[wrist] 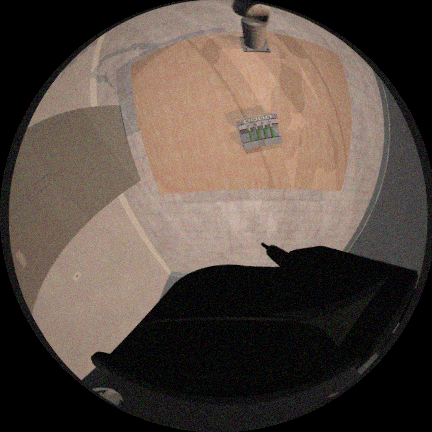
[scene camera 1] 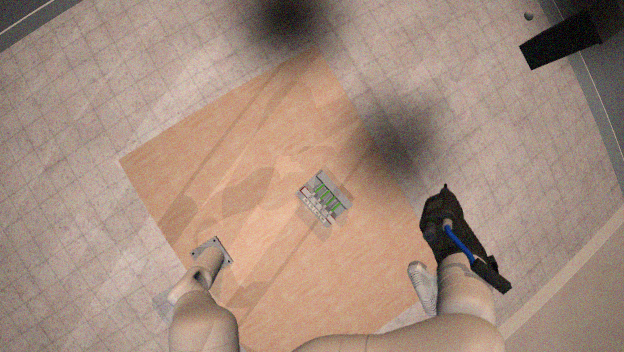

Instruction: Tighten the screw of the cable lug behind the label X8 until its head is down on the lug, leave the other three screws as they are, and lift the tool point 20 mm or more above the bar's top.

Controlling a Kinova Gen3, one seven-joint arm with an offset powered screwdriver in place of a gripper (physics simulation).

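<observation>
The small grey terminal block lies on the wooden table top, with a pale label strip along one side and green cables side by side. The labels are too small to read, so I cannot tell which is X8. The lug screws and their heights cannot be made out. My gripper, a black powered screwdriver, is well away from the block, to its right in the scene view. Its thin bit touches nothing that I can see. It has no fingers.
The wooden table top bears the block and the arm's base. The pale arm crosses the bottom of the scene view. A black box-shaped object is at upper right. Dark blurs cover parts of the scene view.
</observation>
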